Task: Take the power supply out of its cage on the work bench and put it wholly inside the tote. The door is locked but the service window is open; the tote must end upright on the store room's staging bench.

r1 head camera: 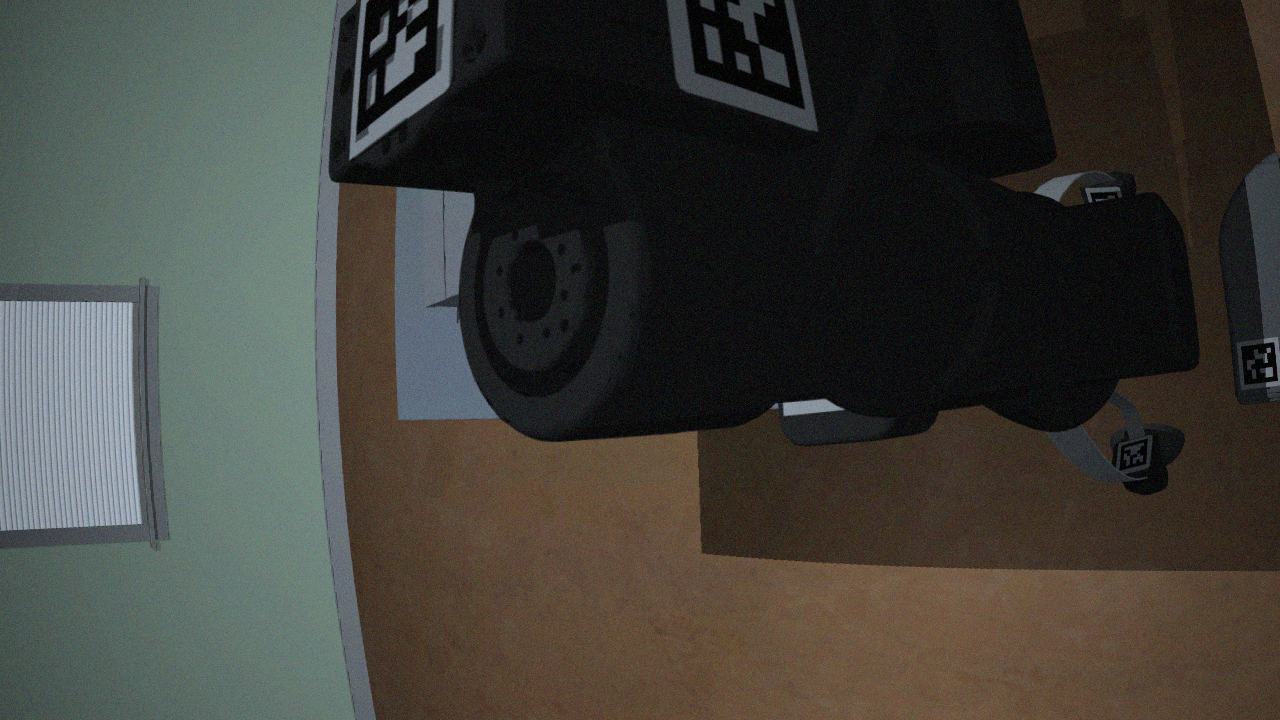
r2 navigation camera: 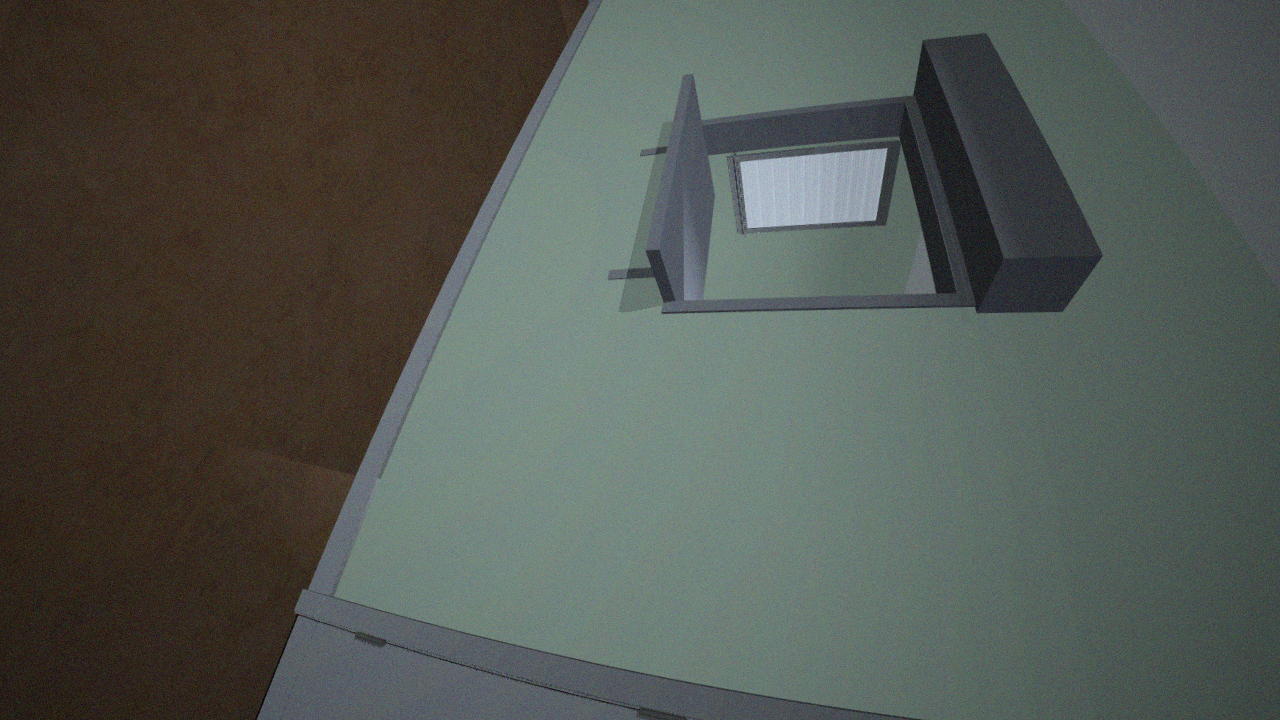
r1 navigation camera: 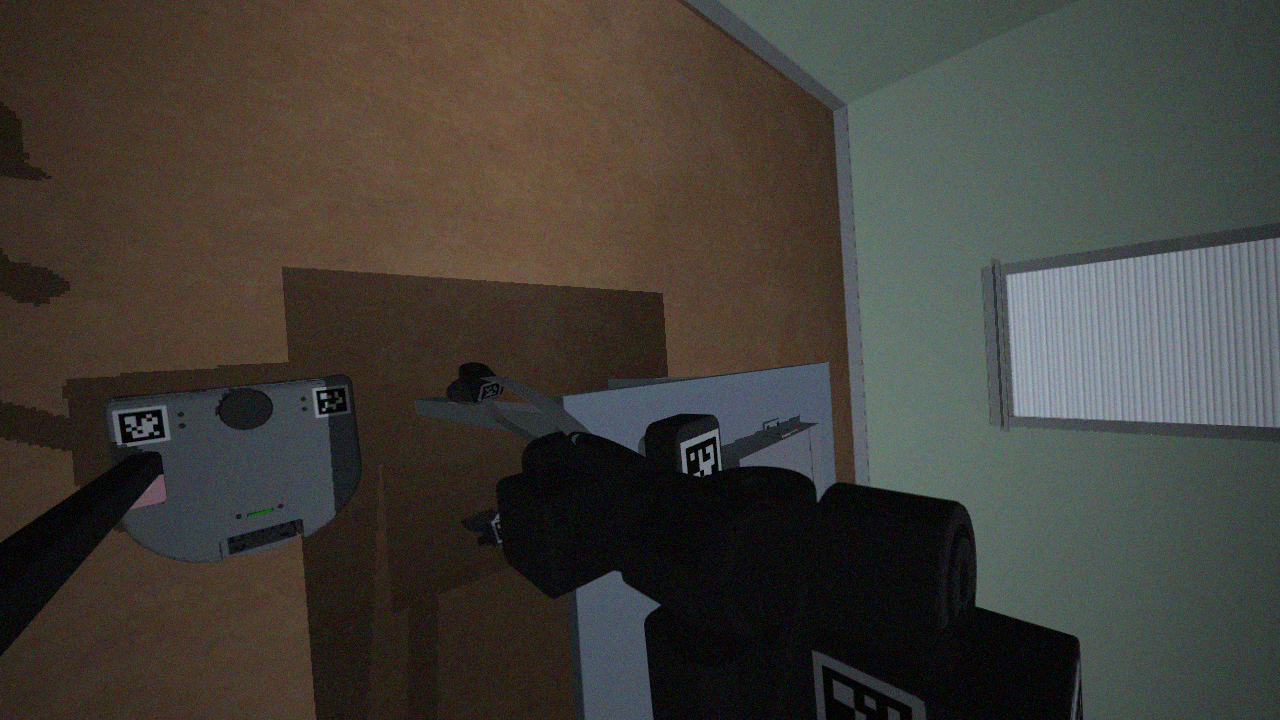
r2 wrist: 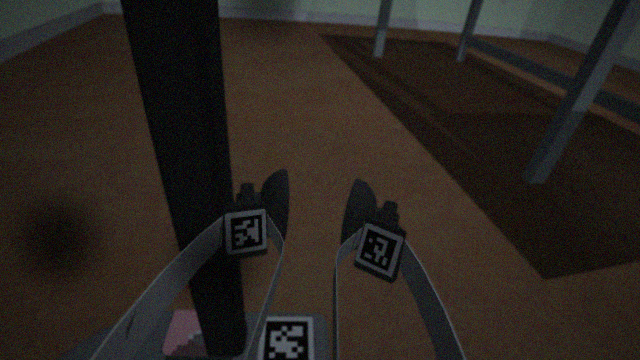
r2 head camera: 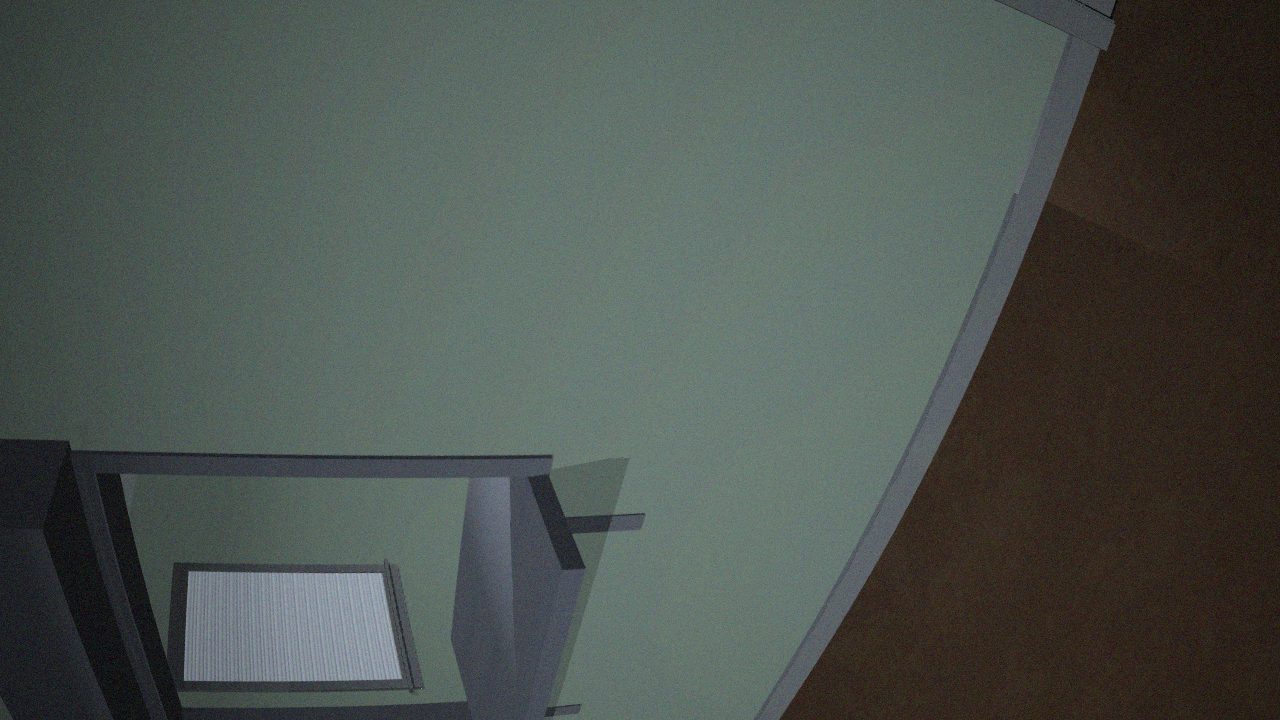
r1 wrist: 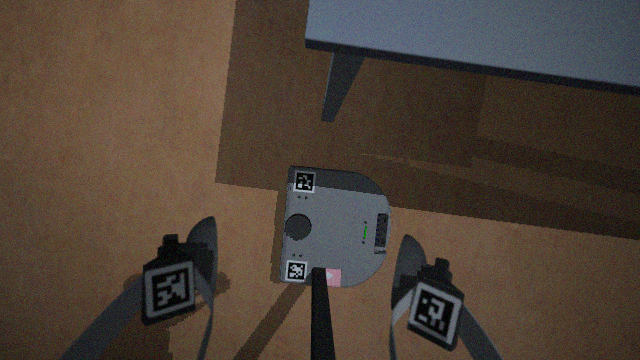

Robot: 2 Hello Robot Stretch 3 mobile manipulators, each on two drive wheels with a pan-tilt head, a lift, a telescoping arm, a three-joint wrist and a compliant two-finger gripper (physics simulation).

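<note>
The grey work bench (r1 head camera: 429, 385) (r1 navigation camera: 617, 667) (r1 wrist: 450, 30) shows behind and below r1's black wrist. The light-grey cage (r1 head camera: 456, 237) (r1 navigation camera: 792, 452) lies on it, mostly hidden by the wrist; the power supply cannot be made out. r1's gripper (r1 head camera: 1127, 322) (r1 navigation camera: 478, 456) (r1 wrist: 306, 250) is wide open and empty, beyond the bench edge, above r1's base. r2's gripper (r2 wrist: 318, 207) is open and empty, low above the floor. The service window (r2 head camera: 313, 465) (r2 navigation camera: 805, 302) is an open grey frame in the green wall. The tote does not show.
r1's base (r1 navigation camera: 241, 465) (r1 wrist: 340, 235) stands beside the bench. Bench legs (r2 wrist: 575, 105) rise at the right of the r2 wrist view, with r2's black mast (r2 wrist: 180, 125) at left. A grey ledge (r2 head camera: 537, 608) (r2 navigation camera: 680, 188) and a box-like housing (r2 navigation camera: 1038, 170) flank the window. Part of the door (r2 navigation camera: 375, 685) shows.
</note>
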